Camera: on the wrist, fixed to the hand. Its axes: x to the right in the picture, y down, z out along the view.
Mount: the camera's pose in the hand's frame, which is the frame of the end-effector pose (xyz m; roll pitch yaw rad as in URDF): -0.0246 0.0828 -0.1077 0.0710 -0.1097 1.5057
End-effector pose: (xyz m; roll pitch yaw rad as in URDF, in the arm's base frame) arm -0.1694 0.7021 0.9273 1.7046 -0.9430 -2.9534
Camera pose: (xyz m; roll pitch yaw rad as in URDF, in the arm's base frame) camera -0.0606 0.6254 0.9640 -1.6888 -0.6702 0.5005
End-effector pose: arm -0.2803 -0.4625 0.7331 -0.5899 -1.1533 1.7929
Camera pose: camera -0.3141 -0.3533 0.6556 -1.1358 0.1281 2.8957
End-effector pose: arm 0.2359 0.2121 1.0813 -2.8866 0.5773 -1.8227
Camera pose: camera 0.1258 0.2148 1.1646 2.6144 0.3402 2.7404
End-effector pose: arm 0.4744 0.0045 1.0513 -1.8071 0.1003 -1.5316
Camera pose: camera 0.3492 0.0296 0.9988 2.9252 1.4399 2.9109
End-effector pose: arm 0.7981 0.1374 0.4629 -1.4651 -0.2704 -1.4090
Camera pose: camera 0.7012 0.1202 0.3660 -0.9449 1.1735 -0.8245
